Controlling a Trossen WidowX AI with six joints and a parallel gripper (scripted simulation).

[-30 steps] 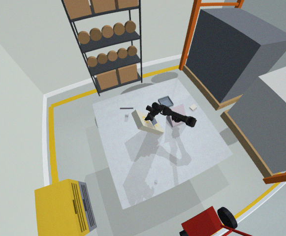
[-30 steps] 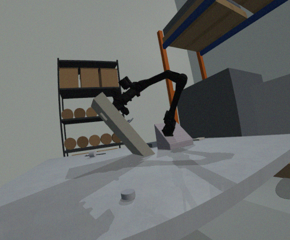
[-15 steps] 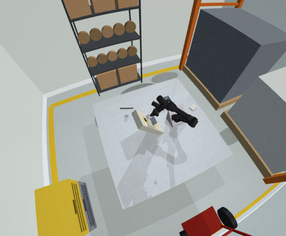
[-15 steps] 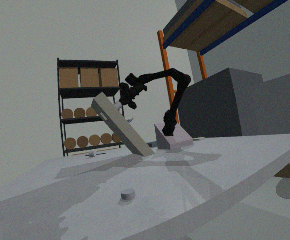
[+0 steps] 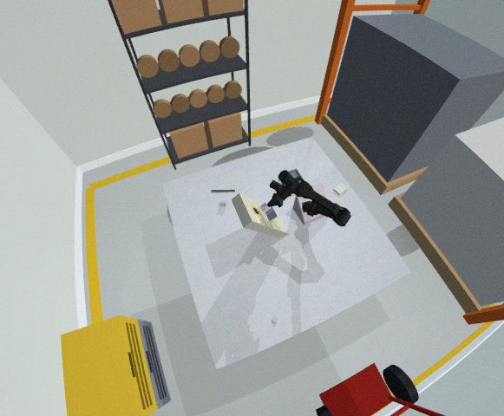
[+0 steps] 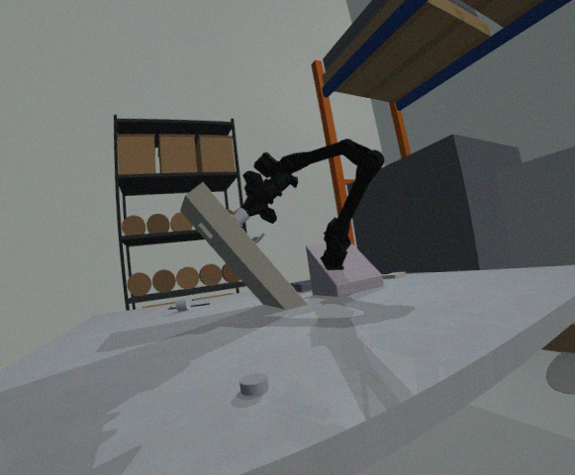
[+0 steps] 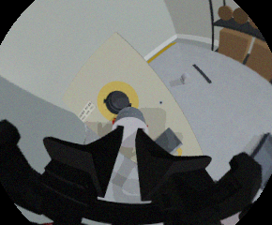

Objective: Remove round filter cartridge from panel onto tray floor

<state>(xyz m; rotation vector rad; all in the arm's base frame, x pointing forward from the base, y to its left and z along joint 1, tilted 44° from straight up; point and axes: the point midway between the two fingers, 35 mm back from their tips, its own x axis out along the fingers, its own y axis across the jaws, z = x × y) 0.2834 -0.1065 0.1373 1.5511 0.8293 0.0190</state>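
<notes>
The round filter cartridge is 1 cm below my gripper tip and 1 cm ahead of it. From my gripper tip the other things lie so: white pad: 64 cm behind, 28 cm below, 12 cm to the right; then tray: 32 cm behind, 30 cm to the right, 28 cm below.
</notes>
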